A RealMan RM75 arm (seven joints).
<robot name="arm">
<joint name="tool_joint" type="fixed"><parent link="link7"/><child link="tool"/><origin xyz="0 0 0" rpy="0 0 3.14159"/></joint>
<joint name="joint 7" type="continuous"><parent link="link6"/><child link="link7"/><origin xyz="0 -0.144 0" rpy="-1.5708 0 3.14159"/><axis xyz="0 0 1"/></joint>
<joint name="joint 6" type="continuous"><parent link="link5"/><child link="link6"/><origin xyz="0 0 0" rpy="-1.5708 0 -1.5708"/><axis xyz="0 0 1"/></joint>
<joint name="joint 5" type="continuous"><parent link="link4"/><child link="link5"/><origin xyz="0 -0.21 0" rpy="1.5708 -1.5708 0"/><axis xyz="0 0 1"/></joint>
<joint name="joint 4" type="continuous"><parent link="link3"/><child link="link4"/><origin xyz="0 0 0" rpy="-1.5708 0 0"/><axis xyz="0 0 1"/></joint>
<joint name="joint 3" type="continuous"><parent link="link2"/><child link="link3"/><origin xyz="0.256 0 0" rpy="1.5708 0 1.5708"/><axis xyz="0 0 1"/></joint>
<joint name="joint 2" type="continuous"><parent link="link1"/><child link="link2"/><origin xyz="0 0 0" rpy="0 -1.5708 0"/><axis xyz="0 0 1"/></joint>
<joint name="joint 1" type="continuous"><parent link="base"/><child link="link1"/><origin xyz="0 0 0.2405" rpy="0 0 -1.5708"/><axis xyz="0 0 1"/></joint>
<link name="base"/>
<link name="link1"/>
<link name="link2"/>
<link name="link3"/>
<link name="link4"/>
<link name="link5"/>
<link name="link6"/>
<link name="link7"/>
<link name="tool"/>
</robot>
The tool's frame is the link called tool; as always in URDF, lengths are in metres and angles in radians. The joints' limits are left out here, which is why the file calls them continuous.
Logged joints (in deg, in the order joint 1, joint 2, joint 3, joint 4, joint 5, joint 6, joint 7), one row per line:
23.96 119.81 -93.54 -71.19 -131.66 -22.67 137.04
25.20 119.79 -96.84 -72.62 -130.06 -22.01 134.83
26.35 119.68 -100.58 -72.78 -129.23 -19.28 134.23
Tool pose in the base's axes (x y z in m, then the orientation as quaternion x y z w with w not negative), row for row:
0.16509 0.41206 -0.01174 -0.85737 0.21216 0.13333 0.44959
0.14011 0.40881 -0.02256 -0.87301 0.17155 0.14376 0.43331
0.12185 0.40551 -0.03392 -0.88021 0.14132 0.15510 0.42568
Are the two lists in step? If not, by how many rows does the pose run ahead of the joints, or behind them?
They are in step.
